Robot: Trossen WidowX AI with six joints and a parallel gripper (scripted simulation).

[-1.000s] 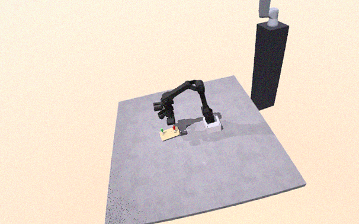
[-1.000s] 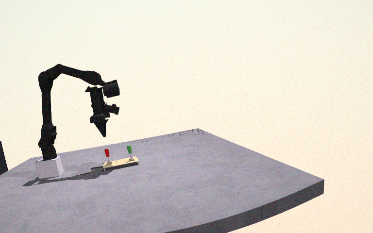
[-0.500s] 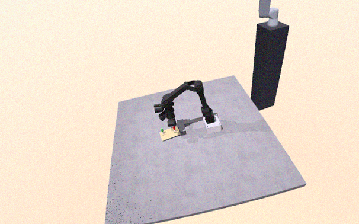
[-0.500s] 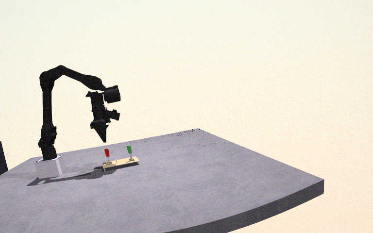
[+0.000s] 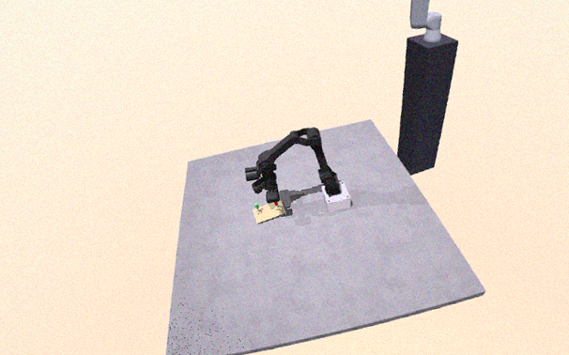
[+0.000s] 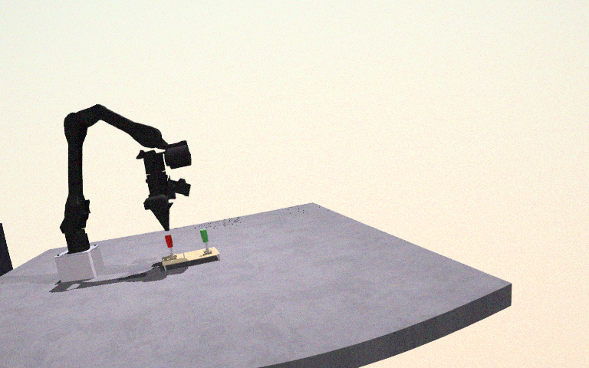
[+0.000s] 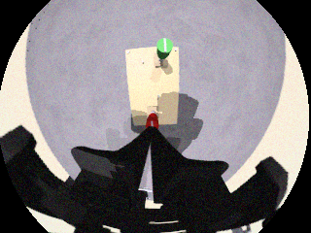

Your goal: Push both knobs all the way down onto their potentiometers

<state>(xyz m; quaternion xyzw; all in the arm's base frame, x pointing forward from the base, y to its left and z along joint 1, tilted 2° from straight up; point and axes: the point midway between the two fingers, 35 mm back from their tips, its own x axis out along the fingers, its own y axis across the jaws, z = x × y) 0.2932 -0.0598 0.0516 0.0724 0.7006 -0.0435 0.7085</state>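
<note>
My gripper tip is 30 mm above the red knob. Also, from my gripper tip: green knob 100 mm ahead, 30 mm below, 20 mm to the right.
</note>
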